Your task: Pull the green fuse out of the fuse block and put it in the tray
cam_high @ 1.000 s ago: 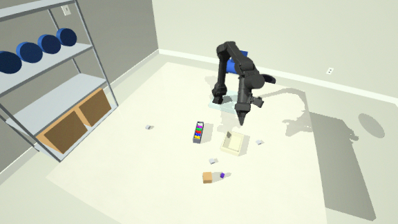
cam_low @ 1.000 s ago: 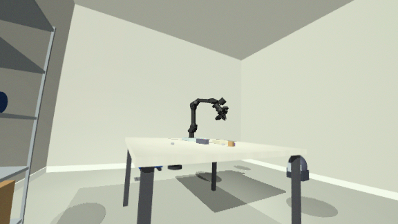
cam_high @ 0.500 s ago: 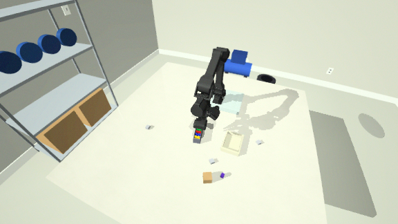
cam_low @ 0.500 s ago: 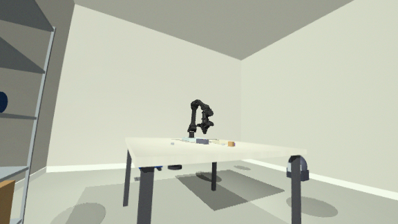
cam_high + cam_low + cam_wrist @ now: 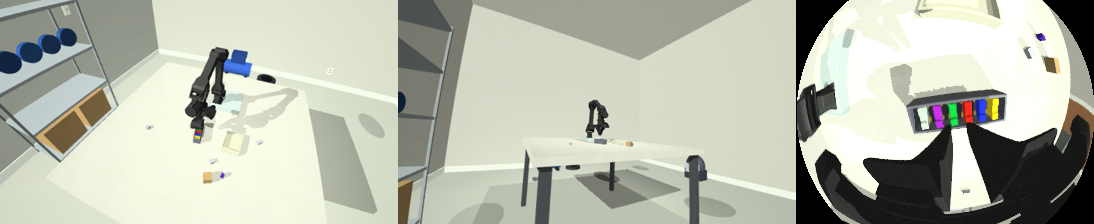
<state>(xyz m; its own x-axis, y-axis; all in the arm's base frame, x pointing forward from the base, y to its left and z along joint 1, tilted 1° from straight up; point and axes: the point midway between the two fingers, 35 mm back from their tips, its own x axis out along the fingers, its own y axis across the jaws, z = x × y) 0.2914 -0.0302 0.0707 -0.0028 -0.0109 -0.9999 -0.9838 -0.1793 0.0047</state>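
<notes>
The green fuse is 5 cm below my gripper tip. From my gripper tip the other things lie so: tray 20 cm to the left, 7 cm below, 1 cm ahead.
</notes>
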